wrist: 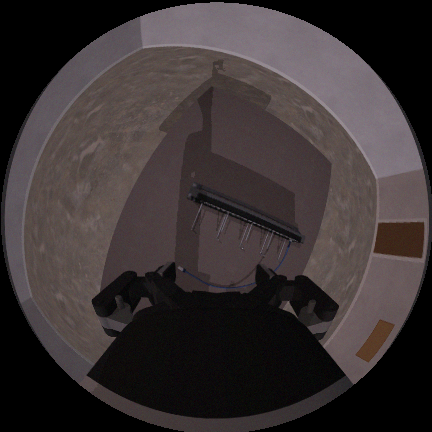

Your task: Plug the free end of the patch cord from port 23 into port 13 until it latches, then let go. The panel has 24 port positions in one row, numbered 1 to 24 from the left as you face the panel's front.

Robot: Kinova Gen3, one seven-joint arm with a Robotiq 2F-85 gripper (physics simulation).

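Frame: origin at the arm's base, x ahead, y left, z up, level; millimetres.
Seen in the pictures: gripper, fingertip midpoint: [215, 272].
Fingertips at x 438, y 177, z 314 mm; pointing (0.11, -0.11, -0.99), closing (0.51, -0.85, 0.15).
Offsets run from my fingertips to a thing's top centre. "spot": to the spot under its first point. Level surfaces: height alone.
The dark patch panel @(dx +155, dy -139, dz -337 mm) [250, 215] runs slantwise across the middle of the wrist view, with several thin metal bars jutting from its near side. The blue patch cord @(spot: dx -132, dy -222, dz -430 mm) [227, 287] leaves the panel near its right end and curves down and left. Its free end, a small pale plug @(dx -153, dy -7, dz -424 mm) [181, 269], shows just right of the left fingertip in the view. My gripper [215, 272] is open, with nothing between its fingers; the cord passes below it. The height between fingers and plug is hard to tell. Single port numbers are too small to read, and port 13 cannot be made out.
The panel stands on a dark table @(dz -436 mm) [305, 165] that carries broad shadows. The metal bars @(spot: dx +68, dy -51, dz -381 mm) [221, 227] reach out from the panel toward the gripper side. A mottled floor [75, 175] surrounds the table, with pale walls beyond and brown panels [400, 240] on the right wall.
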